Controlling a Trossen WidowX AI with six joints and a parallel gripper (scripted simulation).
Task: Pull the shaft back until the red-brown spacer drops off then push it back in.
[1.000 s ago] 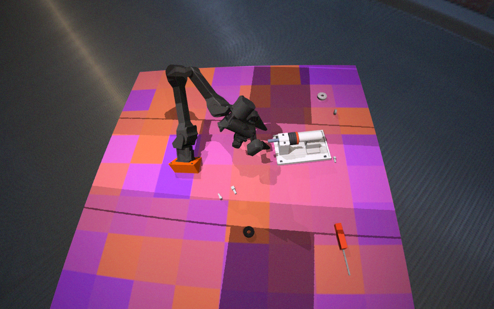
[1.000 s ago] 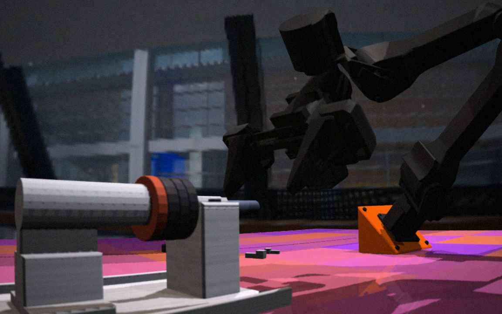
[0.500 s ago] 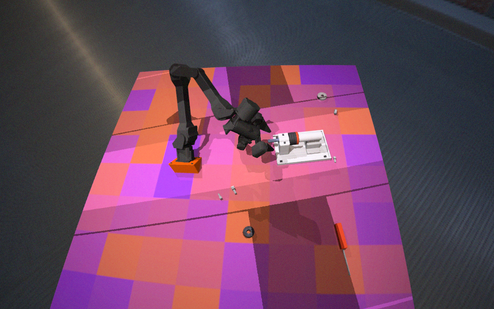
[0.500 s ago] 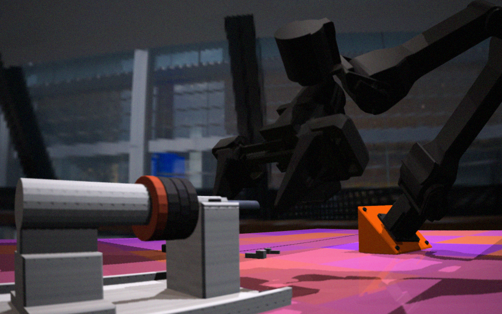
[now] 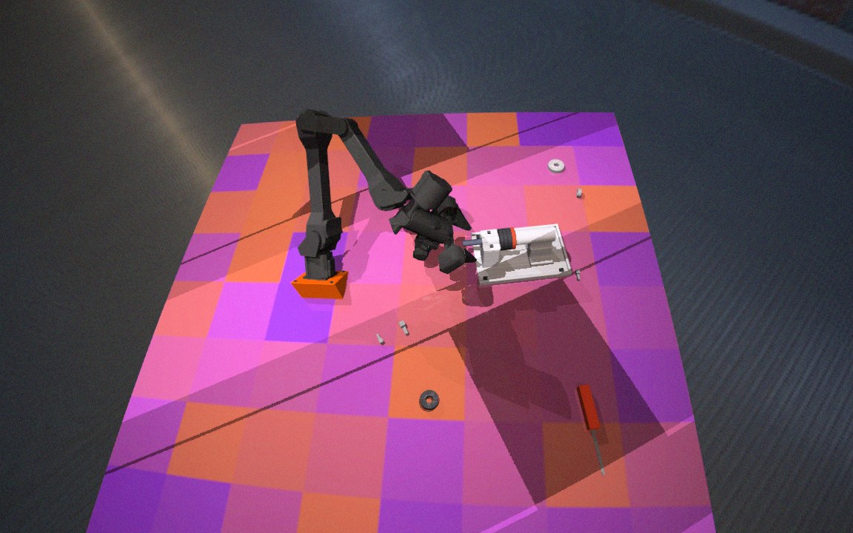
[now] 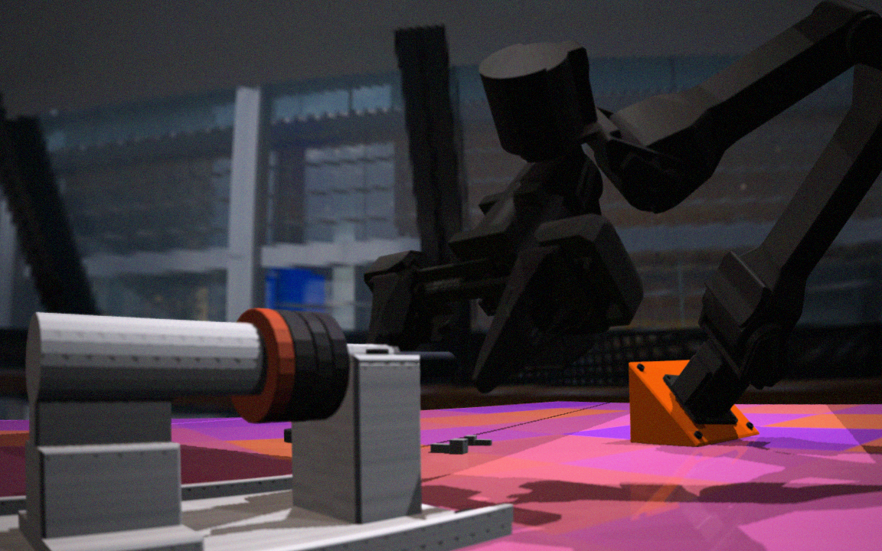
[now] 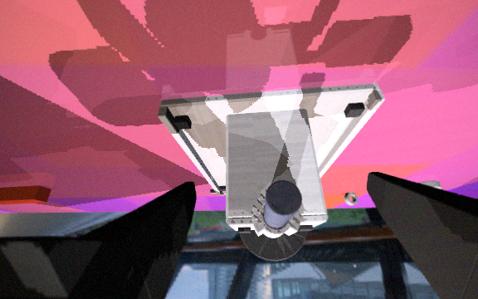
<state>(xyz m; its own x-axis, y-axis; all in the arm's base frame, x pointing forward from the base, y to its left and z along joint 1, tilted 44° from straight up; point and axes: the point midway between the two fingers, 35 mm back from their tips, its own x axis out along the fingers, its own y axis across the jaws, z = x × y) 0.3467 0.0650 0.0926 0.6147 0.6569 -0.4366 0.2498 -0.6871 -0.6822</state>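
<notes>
Now: the blue-grey shaft 4 cm ahead of my gripper tip, 1 cm to the left of it and 1 cm above it. From my gripper tip the other things lie so: red-brown spacer: 9 cm ahead, 2 cm to the left, 1 cm above; black spacer: 8 cm ahead, 2 cm to the left, 1 cm above; grey washer: 35 cm to the left, 21 cm ahead, 6 cm below.
</notes>
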